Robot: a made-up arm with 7 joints. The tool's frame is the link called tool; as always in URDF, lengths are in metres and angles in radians. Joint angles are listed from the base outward. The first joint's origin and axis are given. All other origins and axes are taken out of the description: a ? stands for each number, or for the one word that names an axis. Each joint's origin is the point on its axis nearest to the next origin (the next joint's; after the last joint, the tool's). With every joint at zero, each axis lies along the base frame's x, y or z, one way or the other. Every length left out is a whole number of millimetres.
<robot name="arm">
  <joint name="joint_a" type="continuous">
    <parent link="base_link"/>
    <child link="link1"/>
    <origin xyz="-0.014 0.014 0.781"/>
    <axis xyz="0 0 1"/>
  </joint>
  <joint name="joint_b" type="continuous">
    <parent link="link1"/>
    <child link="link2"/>
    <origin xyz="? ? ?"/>
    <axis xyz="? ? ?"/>
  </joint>
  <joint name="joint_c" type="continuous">
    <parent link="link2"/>
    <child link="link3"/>
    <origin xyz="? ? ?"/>
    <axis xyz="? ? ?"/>
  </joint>
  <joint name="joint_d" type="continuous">
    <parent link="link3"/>
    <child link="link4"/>
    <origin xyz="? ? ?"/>
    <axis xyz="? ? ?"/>
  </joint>
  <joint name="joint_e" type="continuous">
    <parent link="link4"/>
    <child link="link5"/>
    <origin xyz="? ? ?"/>
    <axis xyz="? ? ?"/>
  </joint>
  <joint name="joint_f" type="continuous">
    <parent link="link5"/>
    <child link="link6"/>
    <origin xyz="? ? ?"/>
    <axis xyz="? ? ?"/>
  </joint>
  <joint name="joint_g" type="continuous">
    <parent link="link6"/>
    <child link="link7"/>
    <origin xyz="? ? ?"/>
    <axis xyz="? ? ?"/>
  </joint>
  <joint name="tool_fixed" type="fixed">
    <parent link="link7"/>
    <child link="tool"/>
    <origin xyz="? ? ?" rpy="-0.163 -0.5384 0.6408"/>
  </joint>
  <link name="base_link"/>
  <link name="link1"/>
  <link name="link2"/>
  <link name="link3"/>
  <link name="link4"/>
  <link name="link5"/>
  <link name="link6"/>
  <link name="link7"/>
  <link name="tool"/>
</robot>
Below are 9 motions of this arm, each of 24 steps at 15 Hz.
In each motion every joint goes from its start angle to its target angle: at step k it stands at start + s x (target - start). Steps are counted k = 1, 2, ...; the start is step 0. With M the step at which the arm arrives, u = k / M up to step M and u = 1 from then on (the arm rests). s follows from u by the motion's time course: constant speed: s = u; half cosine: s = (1 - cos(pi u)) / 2; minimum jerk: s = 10 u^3 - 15 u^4 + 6 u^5.
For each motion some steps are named. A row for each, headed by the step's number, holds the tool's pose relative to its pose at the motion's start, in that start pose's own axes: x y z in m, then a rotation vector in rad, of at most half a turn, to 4 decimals.
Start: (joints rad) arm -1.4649 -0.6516 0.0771 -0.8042 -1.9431 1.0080 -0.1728
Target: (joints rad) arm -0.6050 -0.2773 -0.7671 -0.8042 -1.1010 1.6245 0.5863
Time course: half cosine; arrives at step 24
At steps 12, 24:
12: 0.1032 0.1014 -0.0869 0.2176 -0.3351 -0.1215
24: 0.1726 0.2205 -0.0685 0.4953 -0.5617 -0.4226

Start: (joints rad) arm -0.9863 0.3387 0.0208 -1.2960 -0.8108 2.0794 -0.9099
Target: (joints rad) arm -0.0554 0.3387 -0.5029 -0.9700 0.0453 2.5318 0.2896
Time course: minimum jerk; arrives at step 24
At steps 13, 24:
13: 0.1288 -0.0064 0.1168 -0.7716 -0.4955 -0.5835
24: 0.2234 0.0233 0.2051 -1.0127 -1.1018 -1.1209

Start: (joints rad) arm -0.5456 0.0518 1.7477 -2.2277 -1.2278 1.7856 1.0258
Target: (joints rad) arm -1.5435 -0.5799 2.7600 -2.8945 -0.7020 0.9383 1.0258
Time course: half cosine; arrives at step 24
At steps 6, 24:
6: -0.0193 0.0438 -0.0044 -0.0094 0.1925 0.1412
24: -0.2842 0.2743 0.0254 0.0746 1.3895 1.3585

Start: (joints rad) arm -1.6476 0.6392 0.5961 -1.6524 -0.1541 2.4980 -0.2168
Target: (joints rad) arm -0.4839 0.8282 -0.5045 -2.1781 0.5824 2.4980 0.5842
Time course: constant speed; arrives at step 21
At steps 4, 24:
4: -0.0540 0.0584 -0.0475 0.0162 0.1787 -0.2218
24: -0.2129 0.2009 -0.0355 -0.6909 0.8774 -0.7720

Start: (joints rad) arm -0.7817 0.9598 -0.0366 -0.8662 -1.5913 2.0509 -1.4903
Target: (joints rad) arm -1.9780 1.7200 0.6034 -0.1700 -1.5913 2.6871 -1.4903
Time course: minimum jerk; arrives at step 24
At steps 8, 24:
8: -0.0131 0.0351 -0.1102 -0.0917 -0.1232 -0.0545
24: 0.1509 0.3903 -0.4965 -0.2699 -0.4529 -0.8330

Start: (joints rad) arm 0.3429 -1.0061 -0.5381 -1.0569 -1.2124 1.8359 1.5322
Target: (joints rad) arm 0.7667 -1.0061 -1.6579 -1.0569 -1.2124 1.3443 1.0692
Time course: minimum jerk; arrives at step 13
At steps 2, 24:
2: -0.0067 -0.0004 -0.0129 -0.0249 0.0166 0.0300
24: -0.2926 -0.1517 -0.3163 -0.7446 0.7692 1.0454

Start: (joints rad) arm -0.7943 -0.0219 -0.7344 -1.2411 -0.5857 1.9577 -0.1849
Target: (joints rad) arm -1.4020 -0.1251 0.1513 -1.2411 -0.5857 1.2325 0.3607
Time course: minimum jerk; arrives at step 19
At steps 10, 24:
10: 0.0388 0.0201 0.0290 0.0822 0.2137 -0.2796
24: 0.0775 0.0473 0.0664 0.0896 0.4461 -0.4190

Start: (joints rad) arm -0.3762 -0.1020 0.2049 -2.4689 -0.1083 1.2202 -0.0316
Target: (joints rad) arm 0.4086 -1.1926 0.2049 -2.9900 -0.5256 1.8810 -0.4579
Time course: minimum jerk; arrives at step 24
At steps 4, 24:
4: -0.0005 0.0133 0.0047 -0.0452 -0.0159 0.0394
24: -0.1367 0.3140 -0.0068 -1.1218 -0.3697 1.3387

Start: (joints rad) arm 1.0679 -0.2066 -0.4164 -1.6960 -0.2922 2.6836 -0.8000
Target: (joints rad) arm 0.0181 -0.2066 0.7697 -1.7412 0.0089 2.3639 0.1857
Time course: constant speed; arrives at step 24
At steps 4, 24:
4: 0.0115 0.0049 -0.0059 -0.0441 0.0133 -0.1676
24: 0.0670 0.0741 -0.0617 -0.1337 0.2685 -1.0047

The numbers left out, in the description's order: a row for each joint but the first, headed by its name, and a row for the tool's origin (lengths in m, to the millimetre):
joint_b: xyz 0.02 0.004 0, axis 0 1 0
joint_c: xyz 0.002 0 0.214, axis 0 0 1
joint_d: xyz 0.098 0.039 0, axis 0 -1 0
joint_e: xyz -0.043 0 0.324, axis 0 0 1
joint_f: xyz -0.009 -0.002 0, axis 0 -1 0
joint_g: xyz 0.062 0 0.007, axis 0 0 -1
tool: xyz -0.021 -0.027 0

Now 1 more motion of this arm.
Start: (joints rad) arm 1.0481 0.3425 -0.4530 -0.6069 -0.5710 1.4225 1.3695
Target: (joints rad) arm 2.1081 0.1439 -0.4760 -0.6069 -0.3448 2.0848 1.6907
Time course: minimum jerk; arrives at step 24
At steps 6, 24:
6: 0.0006 -0.0048 0.0510 0.1481 -0.0318 -0.0663
24: 0.0029 -0.2400 0.3519 1.3981 0.2327 -0.6974

